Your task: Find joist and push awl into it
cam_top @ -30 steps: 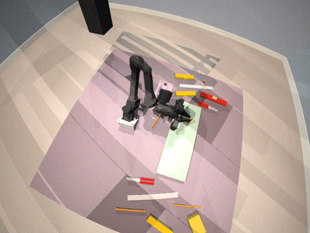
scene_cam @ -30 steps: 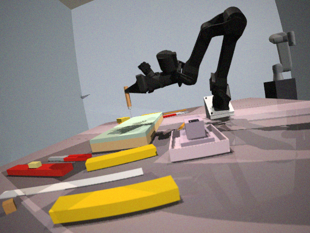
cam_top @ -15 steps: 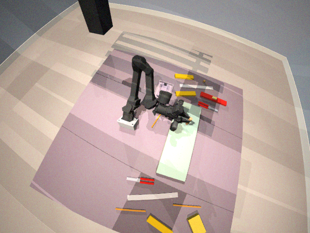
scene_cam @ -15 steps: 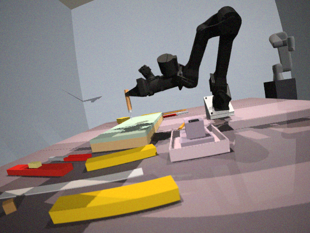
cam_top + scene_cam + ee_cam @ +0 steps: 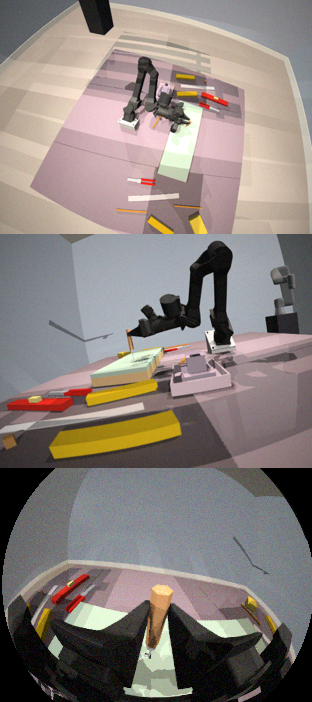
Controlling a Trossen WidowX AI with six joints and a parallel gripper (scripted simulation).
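The awl is 5 cm below my gripper tip. The rest, counted from my gripper tip: red level 34 cm to the left, 18 cm ahead, 13 cm below; then tray 23 cm to the left, 22 cm behind, 13 cm below; then stud finder 25 cm to the left, 22 cm behind, 9 cm below.
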